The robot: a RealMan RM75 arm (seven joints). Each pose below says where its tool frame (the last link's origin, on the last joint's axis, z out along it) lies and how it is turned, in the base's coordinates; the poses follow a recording.
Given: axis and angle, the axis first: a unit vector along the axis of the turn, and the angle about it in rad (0 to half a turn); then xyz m.
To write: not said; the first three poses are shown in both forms.
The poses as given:
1: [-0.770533 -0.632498 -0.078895 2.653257 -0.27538 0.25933 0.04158]
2: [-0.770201 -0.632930 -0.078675 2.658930 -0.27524 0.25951 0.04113]
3: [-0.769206 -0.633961 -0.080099 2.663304 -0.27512 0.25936 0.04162]
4: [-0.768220 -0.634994 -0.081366 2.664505 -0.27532 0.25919 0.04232]
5: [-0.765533 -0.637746 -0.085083 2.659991 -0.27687 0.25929 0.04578]
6: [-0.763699 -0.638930 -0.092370 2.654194 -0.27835 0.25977 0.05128]
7: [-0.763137 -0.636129 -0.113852 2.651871 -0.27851 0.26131 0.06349]
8: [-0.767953 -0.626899 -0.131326 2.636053 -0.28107 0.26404 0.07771]
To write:
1: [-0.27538 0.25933 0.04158 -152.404 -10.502 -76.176]
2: [-0.27524 0.25951 0.04113 -152.688 -10.341 -76.306]
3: [-0.27512 0.25936 0.04162 -152.807 -10.106 -76.539]
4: [-0.27532 0.25919 0.04232 -152.789 -9.994 -76.728]
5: [-0.27687 0.25929 0.04578 -152.361 -9.936 -77.144]
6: [-0.27835 0.25977 0.05128 -151.611 -9.576 -77.406]
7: [-0.27851 0.26131 0.06349 -150.005 -7.797 -77.535]
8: [-0.28107 0.26404 0.07771 -148.012 -6.575 -76.565]
